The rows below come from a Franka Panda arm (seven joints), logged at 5 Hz.
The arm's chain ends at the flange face. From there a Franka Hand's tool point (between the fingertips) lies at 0.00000 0.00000 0.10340 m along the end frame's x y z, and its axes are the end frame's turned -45 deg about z.
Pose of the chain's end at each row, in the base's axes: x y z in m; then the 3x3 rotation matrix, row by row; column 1 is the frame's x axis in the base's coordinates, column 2 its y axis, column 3 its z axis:
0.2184, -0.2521, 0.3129; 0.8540, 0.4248, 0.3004; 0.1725, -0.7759, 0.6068; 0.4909, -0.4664, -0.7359
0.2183, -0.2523, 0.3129; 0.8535, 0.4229, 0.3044; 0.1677, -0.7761, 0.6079; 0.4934, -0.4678, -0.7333
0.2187, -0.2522, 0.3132; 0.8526, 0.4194, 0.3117; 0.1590, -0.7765, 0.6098; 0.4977, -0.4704, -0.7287
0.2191, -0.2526, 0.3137; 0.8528, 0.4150, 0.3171; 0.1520, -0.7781, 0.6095; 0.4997, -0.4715, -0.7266
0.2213, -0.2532, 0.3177; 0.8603, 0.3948, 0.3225; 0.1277, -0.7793, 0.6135; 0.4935, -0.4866, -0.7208
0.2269, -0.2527, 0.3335; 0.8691, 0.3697, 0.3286; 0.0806, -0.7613, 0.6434; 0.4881, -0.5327, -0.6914
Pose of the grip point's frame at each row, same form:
0.2495, -0.1894, 0.2368; 0.3035, 0.9042, 0.3004; 0.6706, -0.4267, 0.6068; 0.6769, 0.0173, -0.7359
0.2498, -0.1894, 0.2371; 0.3045, 0.9026, 0.3044; 0.6674, -0.4302, 0.6079; 0.6797, 0.0181, -0.7333
0.2509, -0.1891, 0.2379; 0.3063, 0.8994, 0.3117; 0.6615, -0.4366, 0.6098; 0.6846, 0.0193, -0.7287
0.2519, -0.1896, 0.2386; 0.3096, 0.8965, 0.3171; 0.6577, -0.4427, 0.6095; 0.6867, 0.0199, -0.7266
0.2546, -0.1898, 0.2432; 0.3292, 0.8875, 0.3225; 0.6413, -0.4608, 0.6135; 0.6930, 0.0049, -0.7208
0.2609, -0.1862, 0.2620; 0.3531, 0.8760, 0.3286; 0.5953, -0.4813, 0.6434; 0.7218, -0.0315, -0.6914

